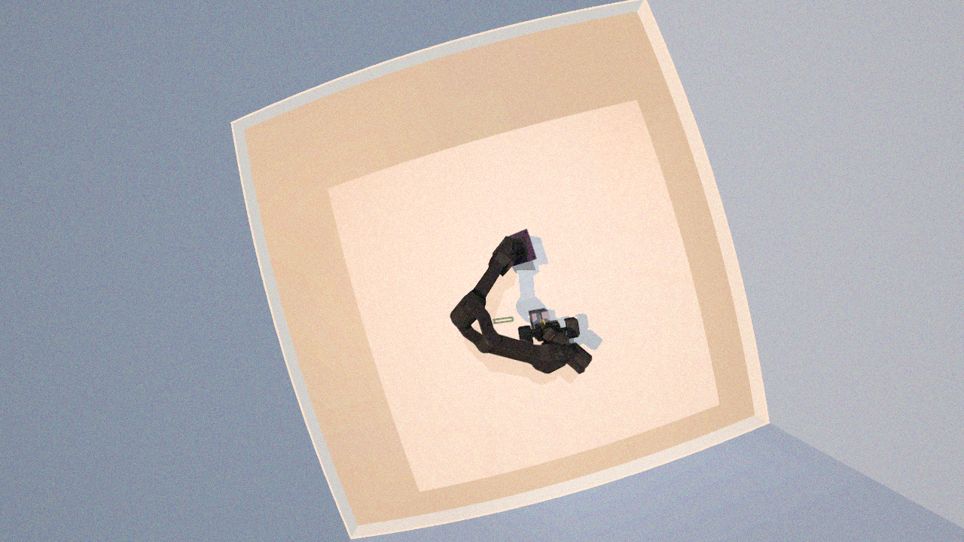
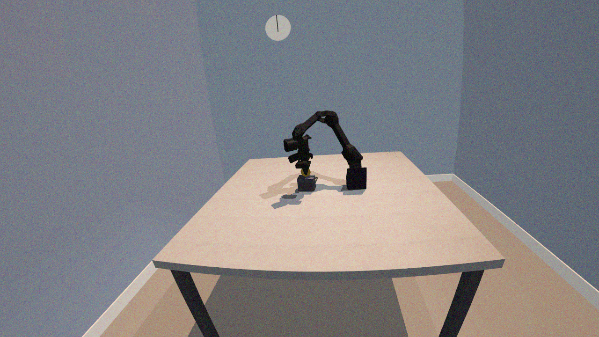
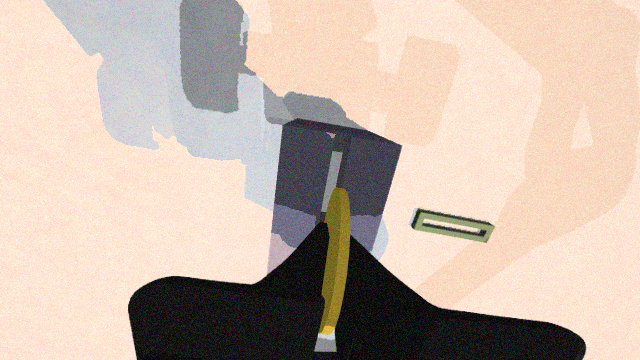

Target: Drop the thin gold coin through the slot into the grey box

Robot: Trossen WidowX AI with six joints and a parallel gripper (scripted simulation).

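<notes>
The gold coin lies right at my gripper tip.
</notes>
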